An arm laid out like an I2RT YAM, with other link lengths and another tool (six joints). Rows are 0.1 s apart.
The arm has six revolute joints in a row. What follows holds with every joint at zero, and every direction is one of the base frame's.
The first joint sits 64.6 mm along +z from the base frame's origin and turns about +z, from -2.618 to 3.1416 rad.
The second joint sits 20.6 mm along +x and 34.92 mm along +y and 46.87 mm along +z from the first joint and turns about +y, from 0 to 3.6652 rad.
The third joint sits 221.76 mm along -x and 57.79 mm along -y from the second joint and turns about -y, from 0 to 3.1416 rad.
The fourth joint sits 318.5 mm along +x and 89.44 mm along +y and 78 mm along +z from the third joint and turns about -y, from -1.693 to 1.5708 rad.
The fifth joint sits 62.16 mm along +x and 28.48 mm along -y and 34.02 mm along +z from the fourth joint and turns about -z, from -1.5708 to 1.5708 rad.
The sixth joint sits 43.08 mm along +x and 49 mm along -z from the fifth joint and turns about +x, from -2.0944 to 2.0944 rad.
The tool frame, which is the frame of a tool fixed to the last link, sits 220 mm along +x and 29 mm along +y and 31 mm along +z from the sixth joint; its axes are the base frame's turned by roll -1.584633, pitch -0.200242 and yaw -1.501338 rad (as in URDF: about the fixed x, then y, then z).
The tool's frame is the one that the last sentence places.
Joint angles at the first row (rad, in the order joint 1, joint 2, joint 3, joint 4, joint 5, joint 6):
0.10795, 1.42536, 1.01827, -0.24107, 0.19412, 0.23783
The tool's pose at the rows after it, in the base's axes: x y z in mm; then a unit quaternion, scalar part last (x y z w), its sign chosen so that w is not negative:
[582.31, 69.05, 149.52, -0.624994, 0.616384, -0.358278, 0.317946]
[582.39, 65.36, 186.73, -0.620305, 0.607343, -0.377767, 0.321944]
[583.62, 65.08, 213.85, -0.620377, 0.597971, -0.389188, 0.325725]
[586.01, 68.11, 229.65, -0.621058, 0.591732, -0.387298, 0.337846]
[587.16, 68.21, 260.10, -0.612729, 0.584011, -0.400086, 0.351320]
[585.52, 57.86, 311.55, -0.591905, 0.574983, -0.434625, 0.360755]
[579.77, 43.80, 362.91, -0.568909, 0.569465, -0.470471, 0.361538]
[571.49, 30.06, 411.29, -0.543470, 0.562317, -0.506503, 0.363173]
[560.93, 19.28, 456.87, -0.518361, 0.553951, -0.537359, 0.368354]
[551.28, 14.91, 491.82, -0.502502, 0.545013, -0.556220, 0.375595]
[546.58, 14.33, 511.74, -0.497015, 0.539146, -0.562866, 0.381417]
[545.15, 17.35, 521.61, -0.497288, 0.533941, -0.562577, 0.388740]
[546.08, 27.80, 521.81, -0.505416, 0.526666, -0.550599, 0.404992]
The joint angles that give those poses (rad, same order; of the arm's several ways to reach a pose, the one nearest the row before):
0.10741, 1.36769, 1.06692, -0.27827, 0.20248, 0.22157
0.10786, 1.33825, 1.12078, -0.32149, 0.22032, 0.20099
0.10703, 1.33114, 1.17464, -0.35501, 0.22282, 0.18012
0.09837, 1.33343, 1.21068, -0.37101, 0.19341, 0.17564
0.09798, 1.32443, 1.25668, -0.38190, 0.19308, 0.17202
0.09668, 1.30721, 1.32927, -0.39457, 0.23083, 0.15683
0.09677, 1.30099, 1.41904, -0.42155, 0.28503, 0.13831
0.09681, 1.29507, 1.49499, -0.42758, 0.33786, 0.11602
0.09687, 1.29162, 1.56690, -0.42722, 0.37849, 0.09601
0.09769, 1.29426, 1.63199, -0.43400, 0.39562, 0.08066
0.09580, 1.30624, 1.68573, -0.45007, 0.39285, 0.07383
0.09439, 1.31538, 1.71666, -0.46027, 0.37751, 0.07323
0.09220, 1.31252, 1.71577, -0.46319, 0.33104, 0.08546

